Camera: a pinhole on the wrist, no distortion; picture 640 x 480 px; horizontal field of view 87.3 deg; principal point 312.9 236.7 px. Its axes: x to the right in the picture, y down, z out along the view. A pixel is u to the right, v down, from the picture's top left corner.
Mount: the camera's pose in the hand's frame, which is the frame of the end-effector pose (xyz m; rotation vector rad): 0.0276 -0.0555 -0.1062 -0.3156 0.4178 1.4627
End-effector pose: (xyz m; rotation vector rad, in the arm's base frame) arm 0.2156 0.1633 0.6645 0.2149 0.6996 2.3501
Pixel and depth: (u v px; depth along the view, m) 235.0 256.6 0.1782
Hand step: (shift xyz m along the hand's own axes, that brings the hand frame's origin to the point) 0.0291 -0.0108 0.0715
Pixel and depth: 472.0 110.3 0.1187
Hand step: 0.0850 0.0442 -0.0285
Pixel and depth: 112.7 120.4 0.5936
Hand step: 0.2600 -0.1199 0.5736
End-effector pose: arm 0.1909 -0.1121 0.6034 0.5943 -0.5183 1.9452
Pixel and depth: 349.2 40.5 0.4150
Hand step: 0.3053 0.1505 0.2309
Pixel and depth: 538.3 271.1 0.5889
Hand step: 0.0380 0.5672 0.2389
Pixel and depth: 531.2 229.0 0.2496
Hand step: 0.0629 0.2010 0.0411
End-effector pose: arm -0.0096 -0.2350 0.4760 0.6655 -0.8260 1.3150
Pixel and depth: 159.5 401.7 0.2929
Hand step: -0.0998 -0.0293 0.2218
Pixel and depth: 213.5 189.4 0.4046
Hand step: 0.1102 0.0159 0.3054
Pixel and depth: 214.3 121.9 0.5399
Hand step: 0.2460 0.0313 0.4375
